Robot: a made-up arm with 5 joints. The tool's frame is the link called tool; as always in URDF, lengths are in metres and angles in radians.
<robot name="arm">
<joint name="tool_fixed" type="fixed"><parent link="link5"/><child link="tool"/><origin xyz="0.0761 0.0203 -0.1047" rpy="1.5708 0 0"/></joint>
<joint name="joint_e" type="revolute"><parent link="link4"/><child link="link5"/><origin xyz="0.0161 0.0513 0.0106"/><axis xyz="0 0 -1"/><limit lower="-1.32" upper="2.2"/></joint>
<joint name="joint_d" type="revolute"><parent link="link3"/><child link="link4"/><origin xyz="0.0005 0.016 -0.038"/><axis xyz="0 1 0"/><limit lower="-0.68" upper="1.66"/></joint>
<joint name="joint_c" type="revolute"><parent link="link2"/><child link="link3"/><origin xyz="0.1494 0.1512 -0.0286"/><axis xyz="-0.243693 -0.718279 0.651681"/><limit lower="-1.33" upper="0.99"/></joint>
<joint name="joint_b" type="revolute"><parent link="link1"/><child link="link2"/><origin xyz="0.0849 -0.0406 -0.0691"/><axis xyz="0 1 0"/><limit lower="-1.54" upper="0.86"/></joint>
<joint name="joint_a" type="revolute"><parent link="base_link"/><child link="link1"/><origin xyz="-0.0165 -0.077 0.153"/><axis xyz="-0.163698 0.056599 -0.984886"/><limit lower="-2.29" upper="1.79"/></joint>
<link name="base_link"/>
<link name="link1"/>
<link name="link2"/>
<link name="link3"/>
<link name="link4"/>
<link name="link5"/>
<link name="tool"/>
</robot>
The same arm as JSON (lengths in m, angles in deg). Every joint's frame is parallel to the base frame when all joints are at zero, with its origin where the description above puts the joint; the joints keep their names.
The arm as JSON. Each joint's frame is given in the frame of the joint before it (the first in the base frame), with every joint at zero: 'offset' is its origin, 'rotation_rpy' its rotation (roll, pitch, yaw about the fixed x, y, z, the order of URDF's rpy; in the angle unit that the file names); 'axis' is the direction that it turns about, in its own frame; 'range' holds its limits. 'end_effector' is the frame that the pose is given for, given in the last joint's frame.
{"length_unit": "m", "angle_unit": "deg", "chain": [{"id": "joint_a", "offset": [-0.0165, -0.077, 0.153], "rotation_rpy": [0.0, 0.0, 0.0], "axis": [-0.163698, 0.056599, -0.984886], "range": [-131.21, 102.56]}, {"id": "joint_b", "offset": [0.0849, -0.0406, -0.0691], "rotation_rpy": [0.0, 0.0, 0.0], "axis": [0.0, 1.0, 0.0], "range": [-88.24, 49.27]}, {"id": "joint_c", "offset": [0.1494, 0.1512, -0.0286], "rotation_rpy": [0.0, 0.0, 0.0], "axis": [-0.243693, -0.718279, 0.651681], "range": [-76.2, 56.72]}, {"id": "joint_d", "offset": [0.0005, 0.016, -0.038], "rotation_rpy": [0.0, 0.0, 0.0], "axis": [0.0, 1.0, 0.0], "range": [-38.96, 95.11]}, {"id": "joint_e", "offset": [0.0161, 0.0513, 0.0106], "rotation_rpy": [0.0, 0.0, 0.0], "axis": [0.0, 0.0, -1.0], "range": [-75.63, 126.05]}], "end_effector": {"offset": [0.0761, 0.0203, -0.1047], "rotation_rpy": [90.0, 0.0, 0.0]}}
